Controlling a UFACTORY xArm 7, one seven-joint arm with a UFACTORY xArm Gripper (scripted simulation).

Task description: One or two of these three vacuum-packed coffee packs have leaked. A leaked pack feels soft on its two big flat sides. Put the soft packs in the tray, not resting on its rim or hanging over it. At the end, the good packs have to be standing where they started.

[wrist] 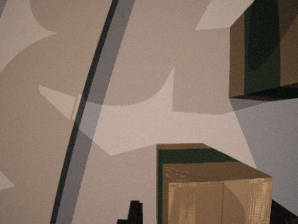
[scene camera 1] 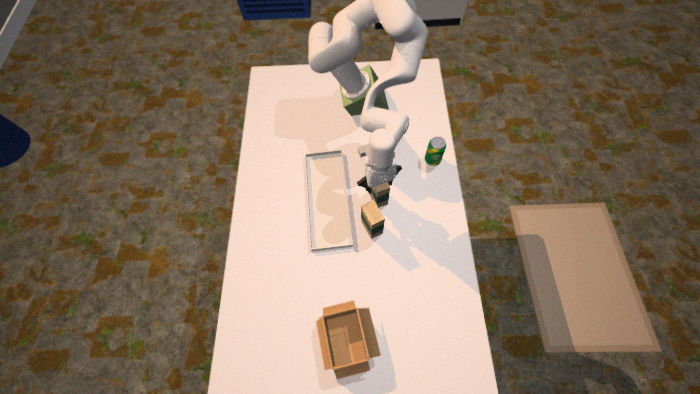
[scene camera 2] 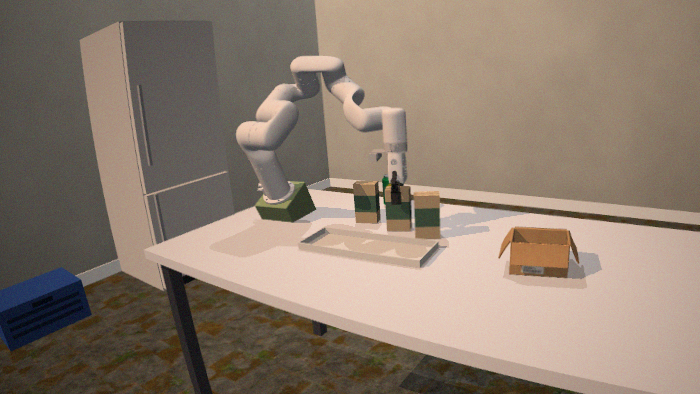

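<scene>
There's a cardboard box (scene camera 1: 340, 337), (scene camera 2: 539, 252) here, though in the wrist view that box is out of frame. You'd also see a tray (scene camera 2: 375, 247), and the wrist view has the tray (wrist: 52, 52) as well.
</scene>
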